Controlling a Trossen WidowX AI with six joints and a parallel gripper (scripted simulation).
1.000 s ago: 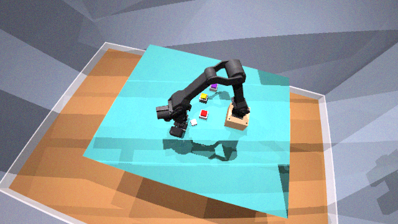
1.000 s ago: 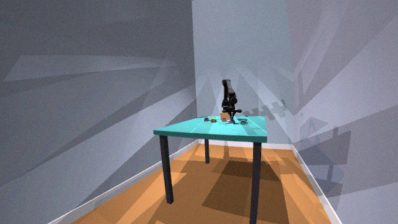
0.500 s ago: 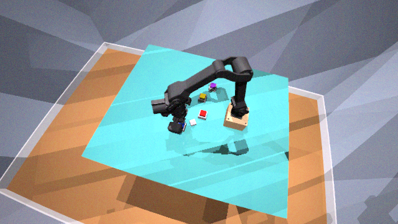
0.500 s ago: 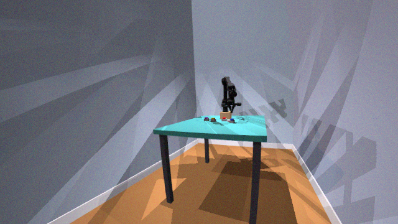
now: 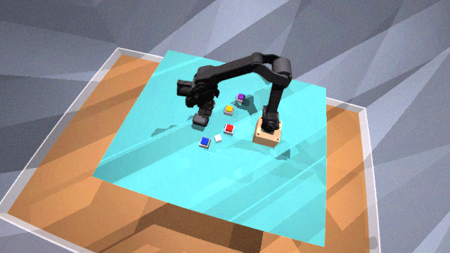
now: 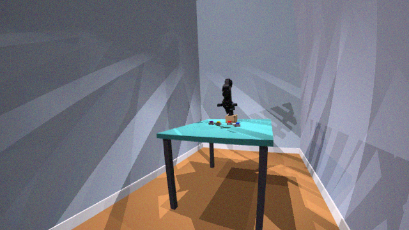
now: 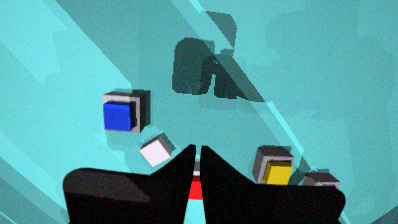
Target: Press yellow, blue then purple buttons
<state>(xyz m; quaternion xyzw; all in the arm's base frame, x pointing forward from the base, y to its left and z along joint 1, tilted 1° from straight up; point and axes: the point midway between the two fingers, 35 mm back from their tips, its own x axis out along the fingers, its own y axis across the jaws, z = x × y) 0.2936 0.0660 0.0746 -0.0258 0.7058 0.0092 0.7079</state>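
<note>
Right now my gripper tip is 23 cm to the left of the purple button, 11 cm past it and 9 cm above it. From my gripper tip the other things lie so: blue button 9 cm to the left, 9 cm below, 2 cm behind; then red button 11 cm behind, 9 cm below, 2 cm to the right; then small white block 12 cm below, 7 cm behind, 5 cm to the left.
</note>
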